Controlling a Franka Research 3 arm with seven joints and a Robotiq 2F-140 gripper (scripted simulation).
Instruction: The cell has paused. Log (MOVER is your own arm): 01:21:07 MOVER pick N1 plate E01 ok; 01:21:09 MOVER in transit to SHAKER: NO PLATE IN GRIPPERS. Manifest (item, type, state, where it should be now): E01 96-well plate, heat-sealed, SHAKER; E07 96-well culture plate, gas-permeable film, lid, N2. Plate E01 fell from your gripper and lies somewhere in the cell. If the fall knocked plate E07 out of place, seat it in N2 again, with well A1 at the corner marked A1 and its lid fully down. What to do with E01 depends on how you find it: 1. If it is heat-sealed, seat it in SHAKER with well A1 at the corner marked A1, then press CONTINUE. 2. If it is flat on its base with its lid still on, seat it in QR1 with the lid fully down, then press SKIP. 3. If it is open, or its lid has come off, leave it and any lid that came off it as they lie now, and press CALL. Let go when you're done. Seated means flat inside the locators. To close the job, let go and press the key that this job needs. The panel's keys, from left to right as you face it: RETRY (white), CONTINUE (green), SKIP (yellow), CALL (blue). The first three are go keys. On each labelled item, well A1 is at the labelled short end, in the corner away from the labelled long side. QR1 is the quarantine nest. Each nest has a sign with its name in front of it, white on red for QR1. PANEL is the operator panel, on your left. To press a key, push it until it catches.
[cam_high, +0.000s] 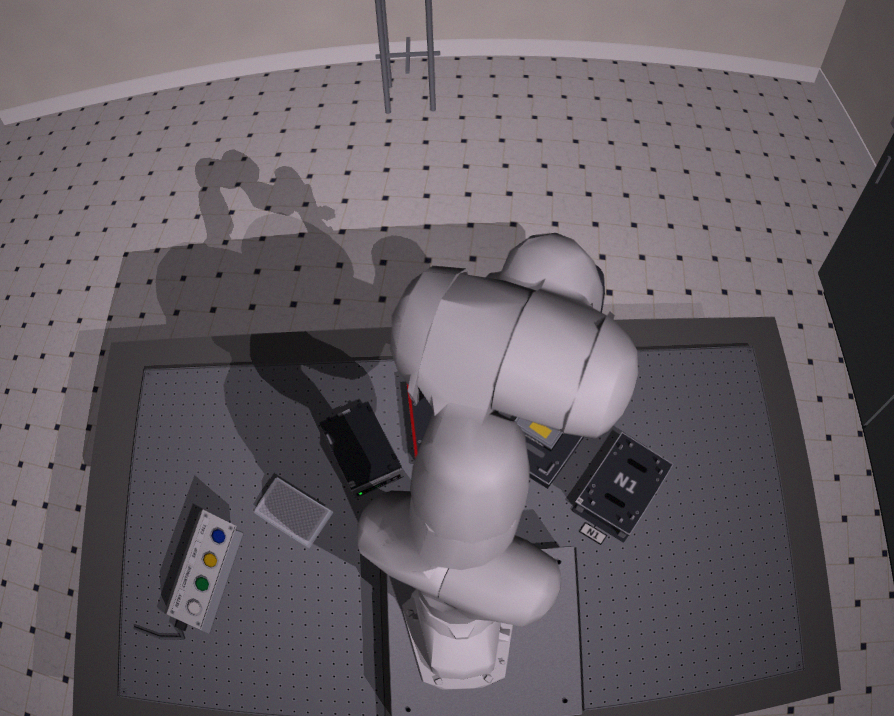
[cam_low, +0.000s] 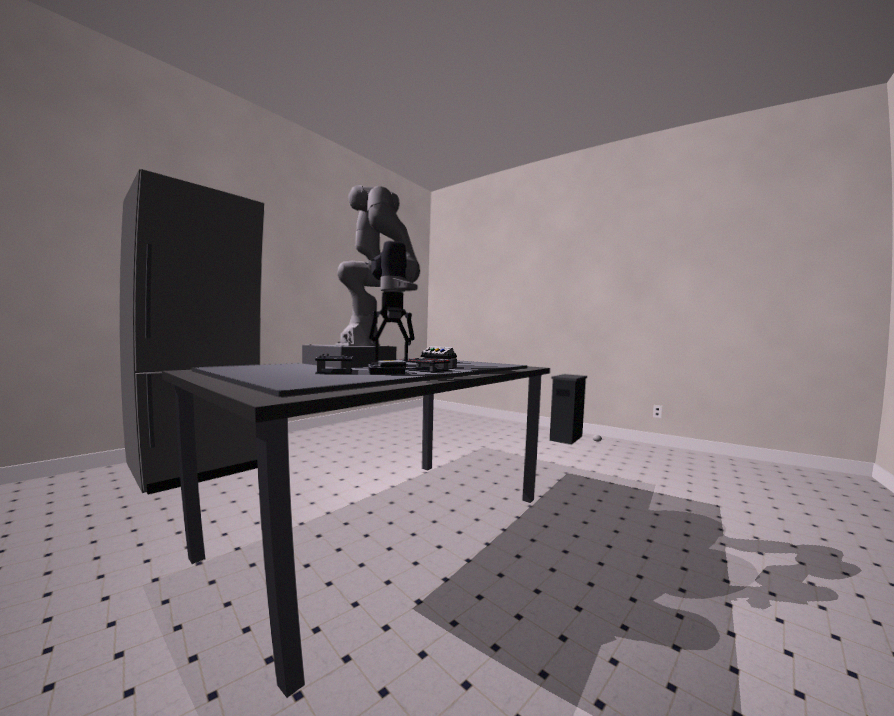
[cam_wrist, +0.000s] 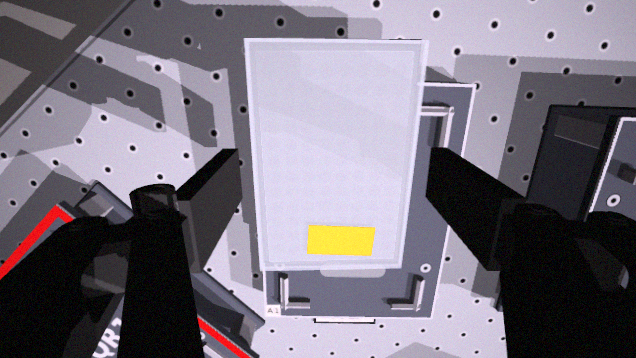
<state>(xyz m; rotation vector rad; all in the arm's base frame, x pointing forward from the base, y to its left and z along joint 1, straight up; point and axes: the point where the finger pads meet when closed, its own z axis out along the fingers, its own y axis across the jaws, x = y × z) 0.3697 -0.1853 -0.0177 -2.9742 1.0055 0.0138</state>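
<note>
The lidded culture plate lies 3 cm below my hand. Also, from my hand: grey N2 nest (6 cm below, 4 cm behind, 1 cm to the left); A1 corner mark (10 cm to the left, 6 cm behind, 5 cm below); plate E01 (48 cm to the left, 17 cm behind, 6 cm below).
</note>
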